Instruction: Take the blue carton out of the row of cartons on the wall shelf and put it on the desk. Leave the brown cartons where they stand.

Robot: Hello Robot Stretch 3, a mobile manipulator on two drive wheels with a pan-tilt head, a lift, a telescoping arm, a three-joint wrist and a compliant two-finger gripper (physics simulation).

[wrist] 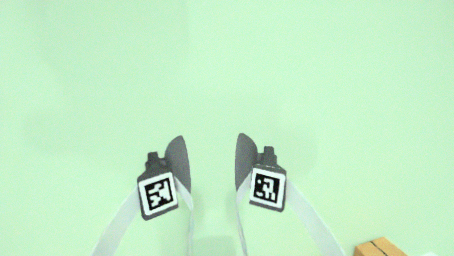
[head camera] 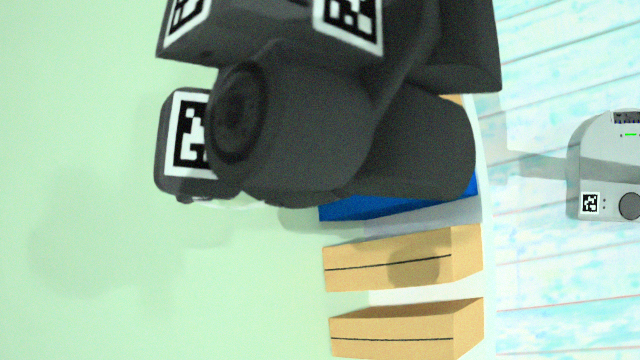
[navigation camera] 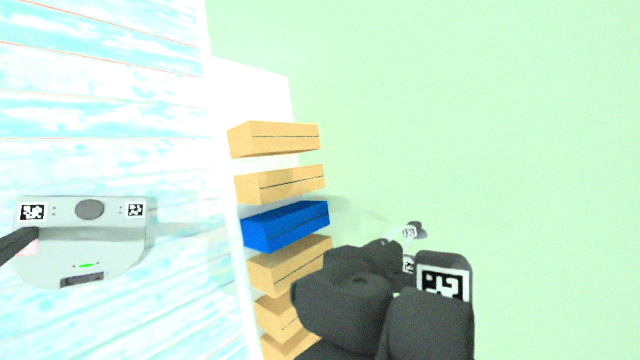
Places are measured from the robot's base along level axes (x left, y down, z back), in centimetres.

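Pixels of known places: gripper, fingertip midpoint: (wrist: 211,153) (navigation camera: 418,243); robot's base at its link origin: (head camera: 629,204) (navigation camera: 90,208).
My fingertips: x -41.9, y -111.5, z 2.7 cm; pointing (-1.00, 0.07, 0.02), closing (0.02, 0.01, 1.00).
Observation:
For each thing: its top centre in the pictures, then the offset to it from my fingertips. "pt": a spot on its surface instead. Level surfaces: height alone.
- blue carton at its top centre: (head camera: 375,182) (navigation camera: 302,223) dx -1.7, dy +32.6, dz -0.6 cm
- white wall shelf at its surface level: dy +44.6 cm
- brown carton at a spot on its surface: (wrist: 380,248) pt dx -19.0, dy +32.7, dz +33.9 cm
- blue-white plank floor at its surface level: dy +111.4 cm
The blue carton (head camera: 345,210) (navigation camera: 287,225) stands in the row on the white wall shelf (head camera: 400,297) (navigation camera: 257,95), with brown cartons on both sides. In the head view the dark wrist covers most of it. My gripper (navigation camera: 414,247) (wrist: 211,153) is open and empty, fingers apart with green wall between and beyond them. In the navigation view it is out on the wall side of the row, to the right of the blue carton and apart from it. In the head view the fingertips are hidden behind the wrist. The desk does not show in these views.
Brown cartons (head camera: 390,260) (navigation camera: 280,184) stand close beside the blue one, with narrow gaps. A corner of a brown carton (wrist: 380,248) shows at the lower right in the wrist view. The grey robot base (head camera: 605,167) (navigation camera: 85,245) is on the blue-white plank floor (head camera: 560,320) (navigation camera: 100,165).

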